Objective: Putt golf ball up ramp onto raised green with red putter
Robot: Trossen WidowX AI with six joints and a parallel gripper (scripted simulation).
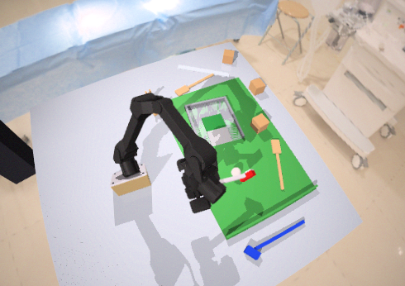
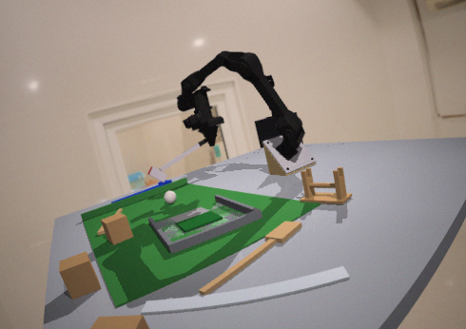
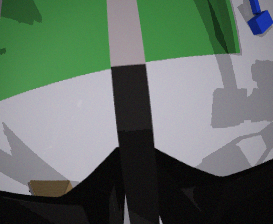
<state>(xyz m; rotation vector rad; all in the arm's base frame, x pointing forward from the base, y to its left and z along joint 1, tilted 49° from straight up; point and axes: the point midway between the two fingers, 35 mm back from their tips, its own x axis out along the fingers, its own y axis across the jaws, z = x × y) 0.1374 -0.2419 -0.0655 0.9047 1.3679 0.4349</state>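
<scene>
The red putter lies 12 cm ahead of my gripper tip, 2 cm to the right of it and 1 cm below it. Round my gripper tip: blue putter: 32 cm to the right, 20 cm ahead, 13 cm below; then green mat: 31 cm ahead, 14 cm below, 13 cm to the left; then white golf ball: 23 cm ahead, 12 cm below, 1 cm to the left.
</scene>
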